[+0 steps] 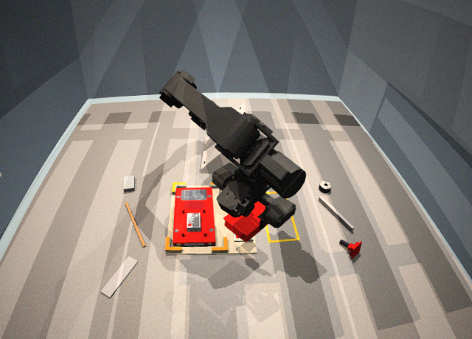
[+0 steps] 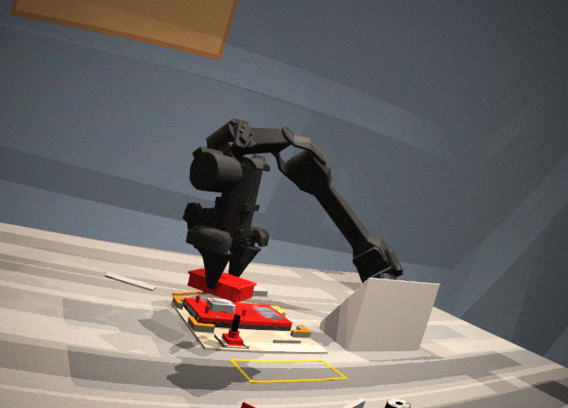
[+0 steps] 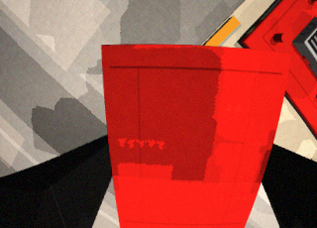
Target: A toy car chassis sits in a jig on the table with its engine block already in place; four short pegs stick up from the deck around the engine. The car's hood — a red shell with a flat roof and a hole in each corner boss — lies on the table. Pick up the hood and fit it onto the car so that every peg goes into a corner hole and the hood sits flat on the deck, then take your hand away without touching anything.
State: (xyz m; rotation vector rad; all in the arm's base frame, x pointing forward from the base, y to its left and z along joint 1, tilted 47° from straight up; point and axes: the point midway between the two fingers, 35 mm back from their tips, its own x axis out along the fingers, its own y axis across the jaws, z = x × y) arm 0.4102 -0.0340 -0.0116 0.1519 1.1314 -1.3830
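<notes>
Now: the grey engine block 12 cm to the right of my gripper tip, 9 cm below it and 8 cm behind it. From my gripper tip the other things lie so: grey bar (29 cm to the left, 11 cm below, 6 cm behind); then red hood (1 cm above); then wooden stick (29 cm to the right, 12 cm behind, 11 cm below).
</notes>
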